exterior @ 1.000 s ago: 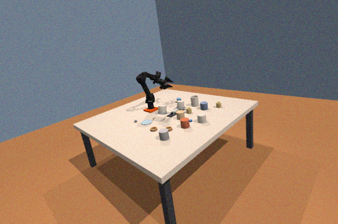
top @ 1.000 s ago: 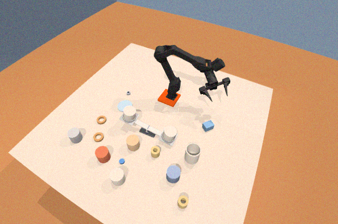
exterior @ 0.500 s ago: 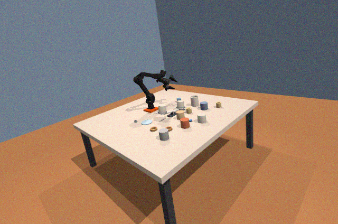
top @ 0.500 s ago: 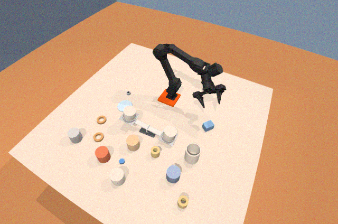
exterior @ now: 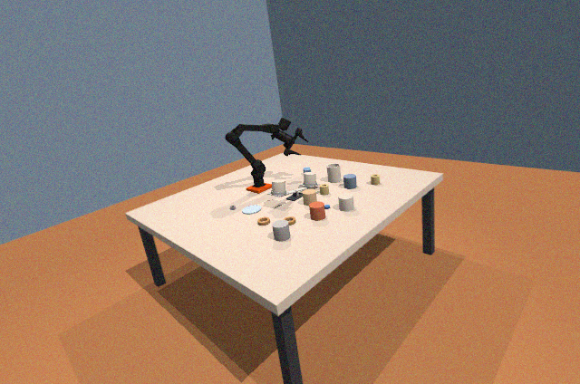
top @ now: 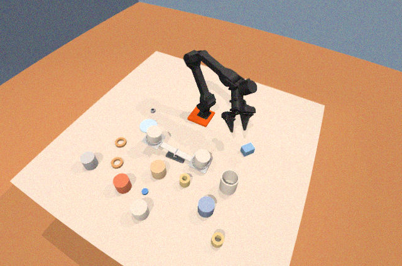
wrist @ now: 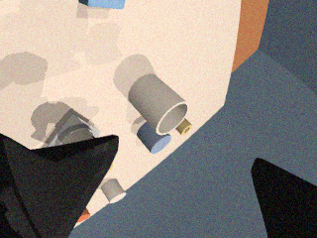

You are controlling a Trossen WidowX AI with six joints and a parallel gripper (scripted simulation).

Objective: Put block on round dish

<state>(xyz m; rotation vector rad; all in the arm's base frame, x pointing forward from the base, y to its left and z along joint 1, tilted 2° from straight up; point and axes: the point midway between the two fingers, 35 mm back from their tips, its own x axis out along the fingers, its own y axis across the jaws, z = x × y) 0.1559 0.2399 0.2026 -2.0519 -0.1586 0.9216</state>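
Right now the pale grey cup is 14 cm below my gripper tip, 13 cm ahead of it and 10 cm to the right of it. The rest, counted from my gripper tip: balance 25 cm to the right, 16 cm below, 14 cm ahead; then blue block 18 cm below, 6 cm to the left, 6 cm behind; then grey block 16 cm below, 13 cm ahead, 12 cm to the right.
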